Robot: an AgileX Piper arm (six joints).
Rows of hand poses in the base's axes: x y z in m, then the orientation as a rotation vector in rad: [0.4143 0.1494 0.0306 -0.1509 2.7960 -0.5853]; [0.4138 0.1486 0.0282 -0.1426 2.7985 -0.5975]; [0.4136 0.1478 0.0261 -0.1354 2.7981 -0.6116]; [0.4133 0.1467 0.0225 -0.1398 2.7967 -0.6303]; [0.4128 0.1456 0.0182 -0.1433 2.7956 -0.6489]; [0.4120 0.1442 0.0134 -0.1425 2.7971 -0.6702]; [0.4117 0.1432 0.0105 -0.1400 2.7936 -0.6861]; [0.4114 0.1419 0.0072 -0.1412 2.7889 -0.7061]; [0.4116 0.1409 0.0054 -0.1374 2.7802 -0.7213]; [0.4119 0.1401 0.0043 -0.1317 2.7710 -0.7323]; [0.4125 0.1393 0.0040 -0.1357 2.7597 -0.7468]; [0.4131 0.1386 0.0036 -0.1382 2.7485 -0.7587]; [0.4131 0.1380 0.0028 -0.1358 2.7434 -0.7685]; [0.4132 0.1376 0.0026 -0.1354 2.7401 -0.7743]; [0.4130 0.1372 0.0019 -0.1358 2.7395 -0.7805]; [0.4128 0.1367 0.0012 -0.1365 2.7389 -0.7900]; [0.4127 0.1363 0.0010 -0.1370 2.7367 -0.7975]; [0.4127 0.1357 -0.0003 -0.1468 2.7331 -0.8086]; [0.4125 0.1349 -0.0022 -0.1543 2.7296 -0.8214]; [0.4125 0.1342 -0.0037 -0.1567 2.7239 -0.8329]
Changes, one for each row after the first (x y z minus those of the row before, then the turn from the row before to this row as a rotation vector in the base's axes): [-0.0005 -0.0008 -0.0024 -0.0072 0.0026 -0.0077]; [-0.0002 -0.0008 -0.0021 -0.0089 0.0004 -0.0066]; [-0.0003 -0.0011 -0.0036 -0.0132 0.0025 0.0007]; [-0.0005 -0.0011 -0.0043 -0.0130 0.0027 0.0000]; [-0.0008 -0.0014 -0.0048 -0.0141 0.0049 -0.0038]; [-0.0003 -0.0010 -0.0029 -0.0109 -0.0011 -0.0030]; [-0.0003 -0.0013 -0.0033 -0.0141 -0.0006 -0.0009]; [0.0002 -0.0010 -0.0018 -0.0110 -0.0062 -0.0025]; [0.0003 -0.0008 -0.0011 -0.0081 -0.0078 -0.0030]; [0.0006 -0.0008 -0.0003 -0.0117 -0.0069 0.0033]; [0.0006 -0.0007 -0.0004 -0.0098 -0.0076 0.0026]; [0.0000 -0.0006 -0.0008 -0.0071 -0.0034 -0.0018]; [0.0001 -0.0004 -0.0002 -0.0043 -0.0020 -0.0003]; [-0.0002 -0.0004 -0.0007 -0.0043 0.0008 -0.0006]; [-0.0002 -0.0005 -0.0007 -0.0065 0.0016 -0.0010]; [-0.0001 -0.0004 -0.0002 -0.0054 -0.0004 -0.0003]; [0.0000 -0.0006 -0.0013 -0.0090 0.0013 0.0054]; [-0.0002 -0.0008 -0.0019 -0.0099 0.0013 0.0036]; [0.0000 -0.0007 -0.0015 -0.0088 -0.0022 0.0012]
